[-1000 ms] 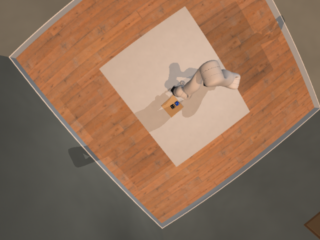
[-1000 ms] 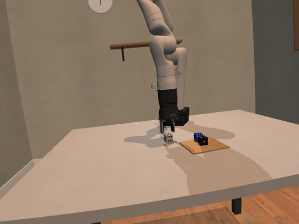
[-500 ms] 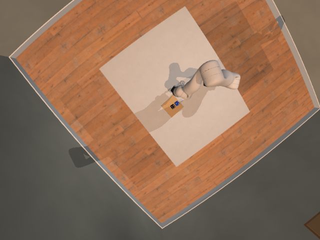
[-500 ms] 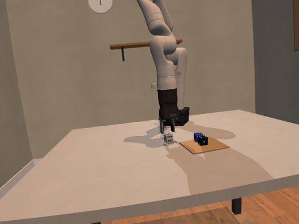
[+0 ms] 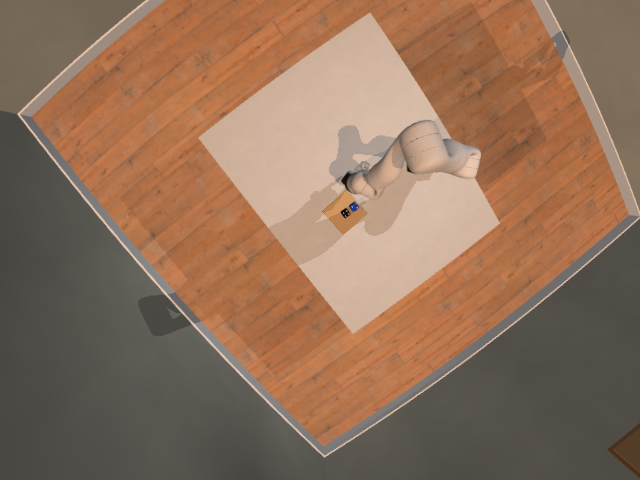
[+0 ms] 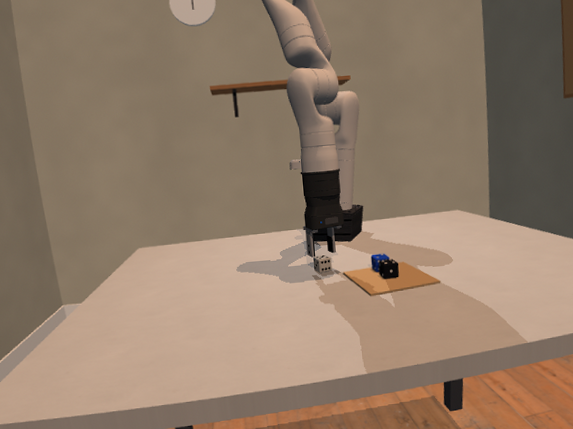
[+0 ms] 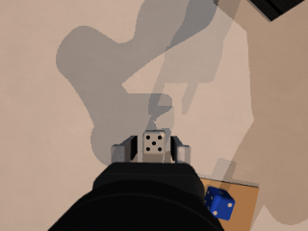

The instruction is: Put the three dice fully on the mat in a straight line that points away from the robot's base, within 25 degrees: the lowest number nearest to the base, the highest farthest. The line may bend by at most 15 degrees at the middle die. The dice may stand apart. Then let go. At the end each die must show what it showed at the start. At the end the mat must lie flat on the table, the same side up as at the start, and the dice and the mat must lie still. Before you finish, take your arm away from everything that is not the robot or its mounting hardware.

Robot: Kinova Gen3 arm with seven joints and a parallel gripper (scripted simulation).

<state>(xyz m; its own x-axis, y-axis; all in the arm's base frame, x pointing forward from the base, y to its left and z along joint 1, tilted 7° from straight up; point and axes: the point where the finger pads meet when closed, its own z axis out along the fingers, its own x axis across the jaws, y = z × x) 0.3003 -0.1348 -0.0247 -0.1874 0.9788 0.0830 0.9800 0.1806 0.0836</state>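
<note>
My gripper is now 40 mm above the white die. From my hand the other things lie so: mat: 110 mm ahead, 100 mm to the left, 50 mm below; blue die: 70 mm ahead, 110 mm to the left, 40 mm below.
</note>
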